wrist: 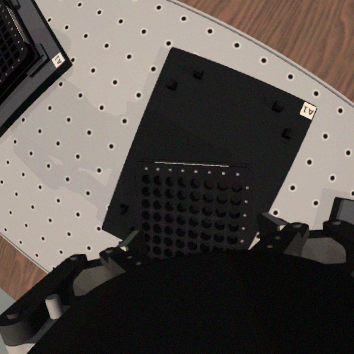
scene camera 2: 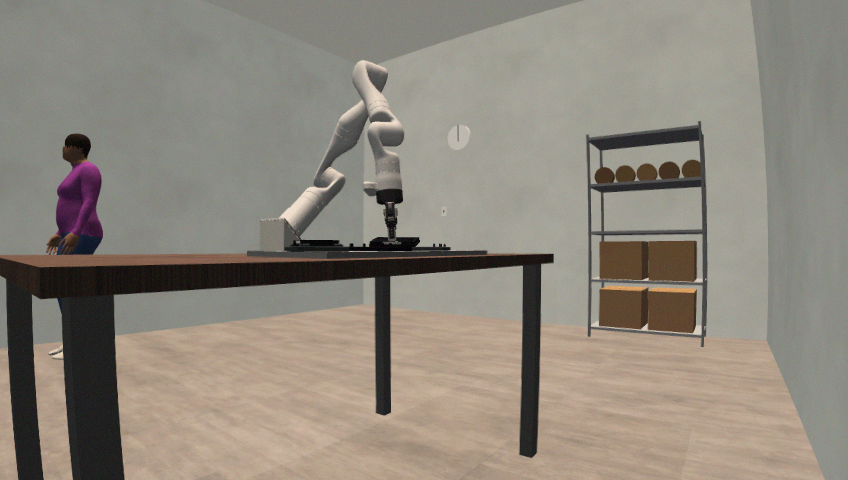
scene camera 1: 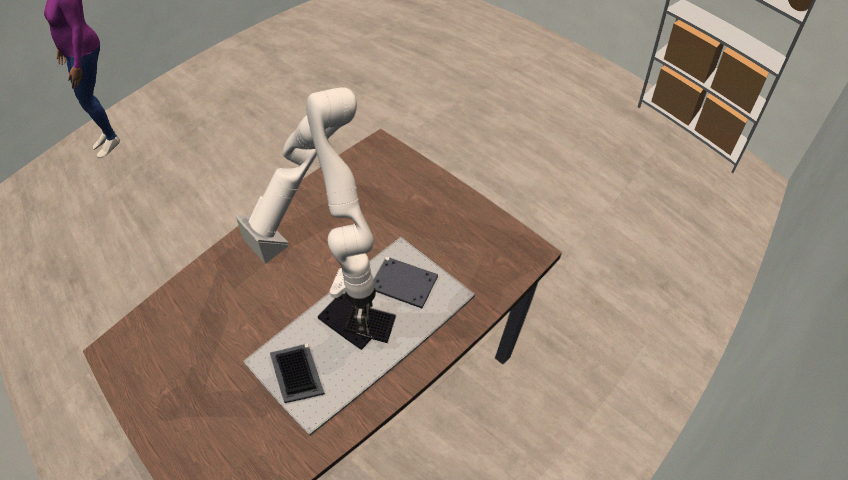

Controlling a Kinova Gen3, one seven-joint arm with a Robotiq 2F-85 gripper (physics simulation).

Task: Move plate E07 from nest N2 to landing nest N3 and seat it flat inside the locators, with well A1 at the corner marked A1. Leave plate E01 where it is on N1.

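Plate E07, a black well plate, lies skewed across the near-black middle nest and overhangs its front edge. It is outside the locators at the nest's A1 end. My gripper is open, low over the plate, with one finger at either side; it holds nothing. Plate E01 sits in nest N1. A grey nest stands bare at the other end. Which nests are N2 and N3 is not readable.
The nests stand on a pale perforated board on the wooden table. A white A1 label marks the middle nest's corner. A person and a shelf rack stand away from the table.
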